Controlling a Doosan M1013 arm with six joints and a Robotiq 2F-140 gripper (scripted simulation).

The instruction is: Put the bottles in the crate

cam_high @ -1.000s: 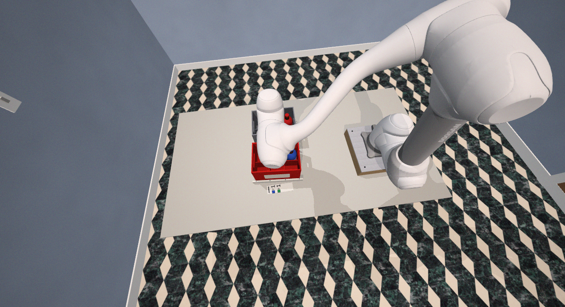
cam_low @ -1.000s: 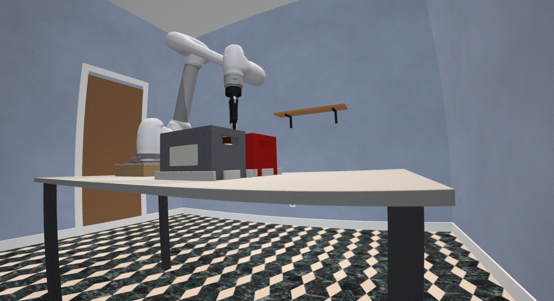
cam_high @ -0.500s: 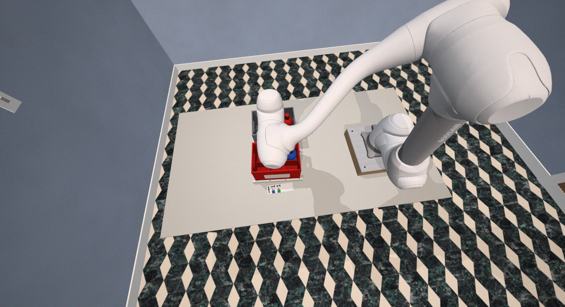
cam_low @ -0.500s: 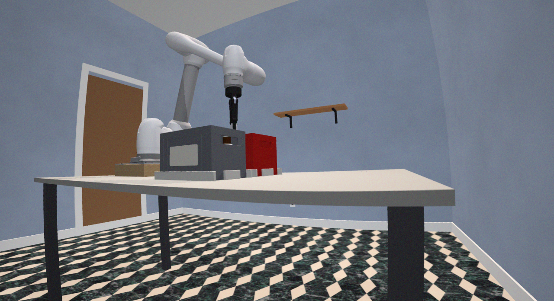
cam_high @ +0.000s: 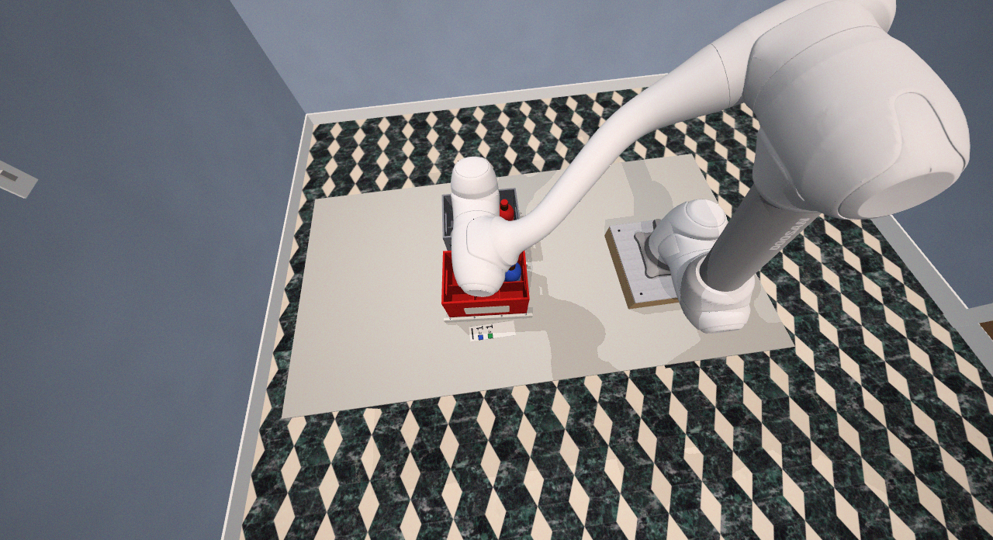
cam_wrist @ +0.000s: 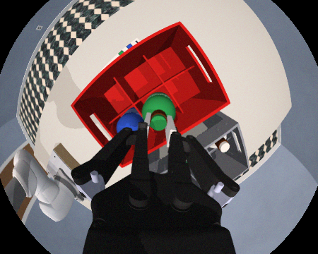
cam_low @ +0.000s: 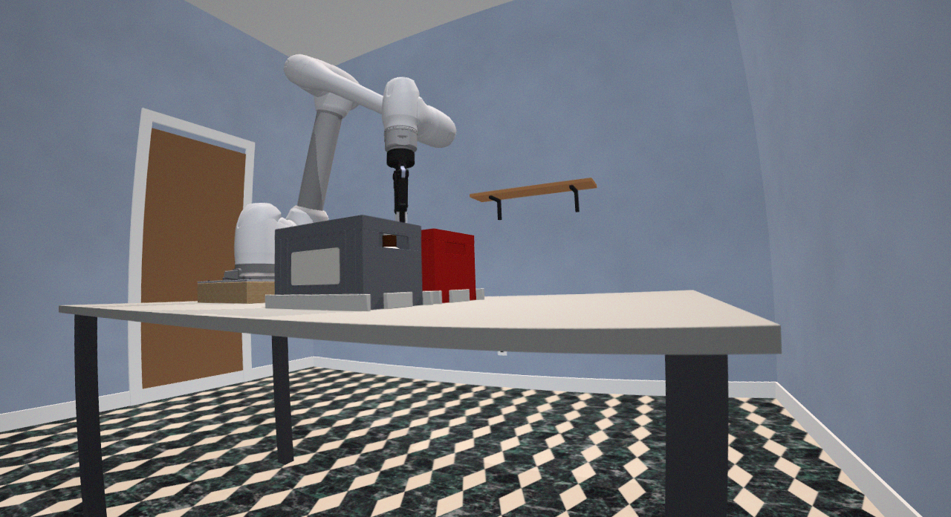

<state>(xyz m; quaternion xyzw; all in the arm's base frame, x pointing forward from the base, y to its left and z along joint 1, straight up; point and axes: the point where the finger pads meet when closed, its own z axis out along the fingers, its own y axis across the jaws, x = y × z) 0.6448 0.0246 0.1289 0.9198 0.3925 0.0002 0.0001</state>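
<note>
Now: the green-label bottle 80 mm below my hand. From my hand the other things lie so: white-label bottle: 150 mm to the right, 110 mm below, 90 mm ahead; then blue-label bottle: 110 mm below, 90 mm behind, 10 mm to the left; then red crate: 120 mm below, 50 mm to the left.
</note>
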